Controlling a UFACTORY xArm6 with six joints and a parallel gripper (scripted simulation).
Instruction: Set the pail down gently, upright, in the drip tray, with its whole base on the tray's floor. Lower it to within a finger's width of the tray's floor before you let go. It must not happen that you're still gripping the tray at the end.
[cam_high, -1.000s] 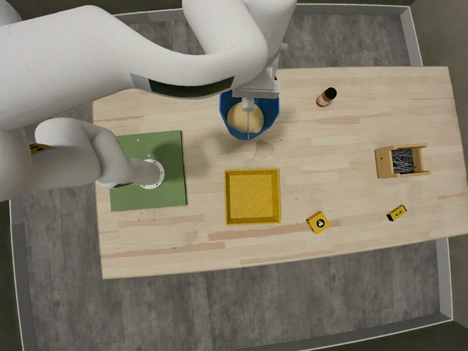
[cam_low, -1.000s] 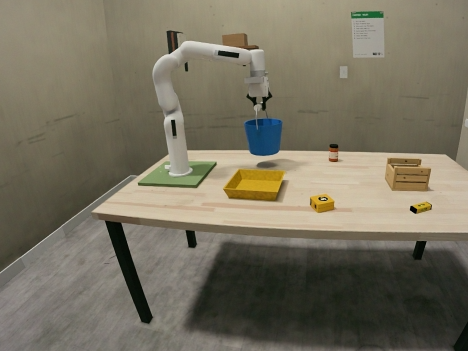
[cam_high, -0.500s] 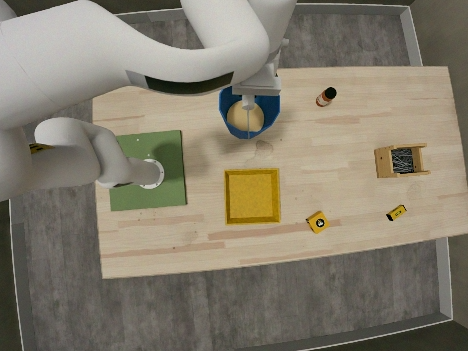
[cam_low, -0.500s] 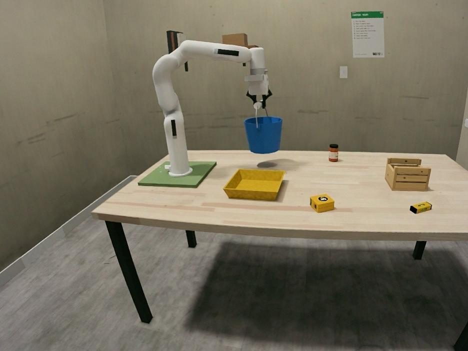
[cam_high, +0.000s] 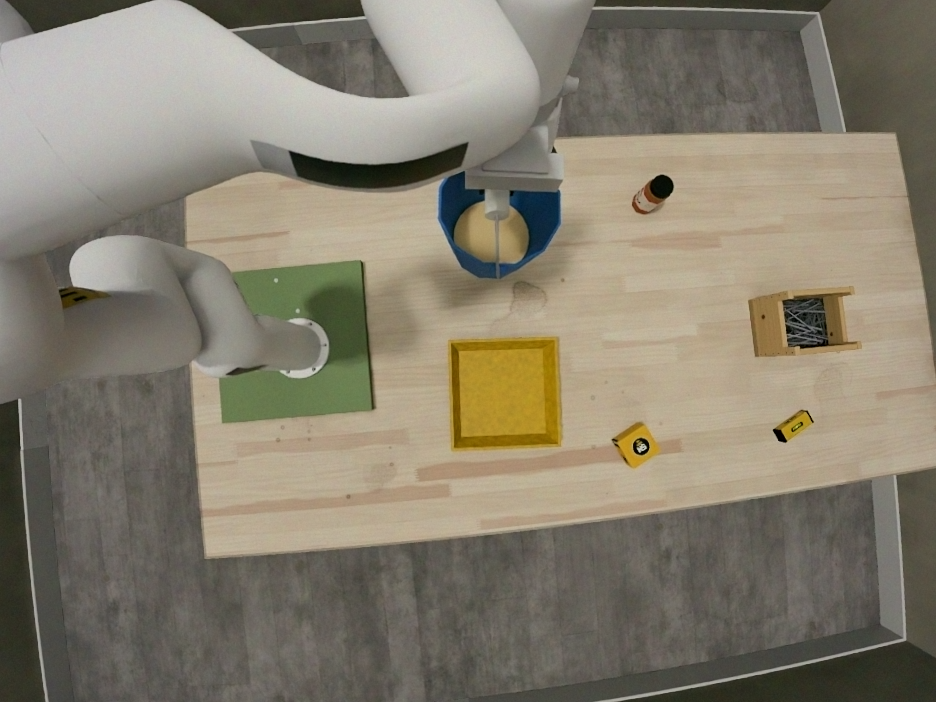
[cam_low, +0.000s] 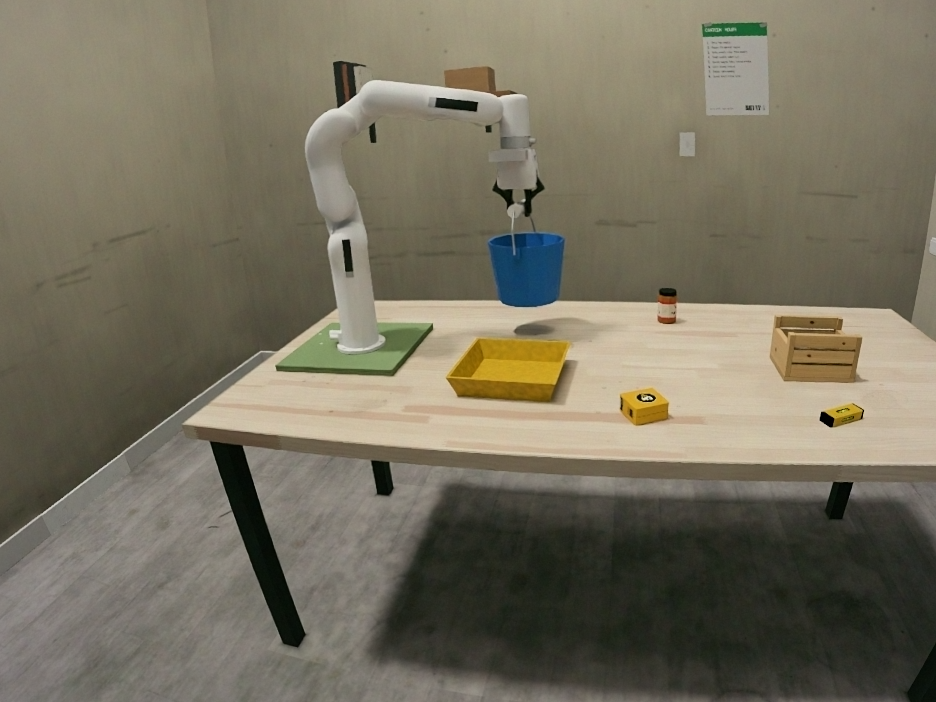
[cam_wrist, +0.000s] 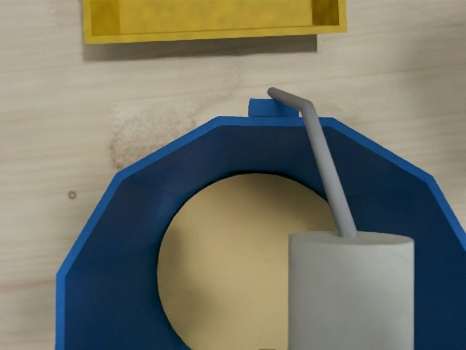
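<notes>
Right now my hand is 30 mm above the wire handle. From my hand the other things lie so: blue pail 10 mm ahead, 100 mm below; then yellow drip tray 10 mm ahead, 310 mm to the right, 310 mm below; then small yellow level 680 mm ahead, 470 mm to the right, 320 mm below.
</notes>
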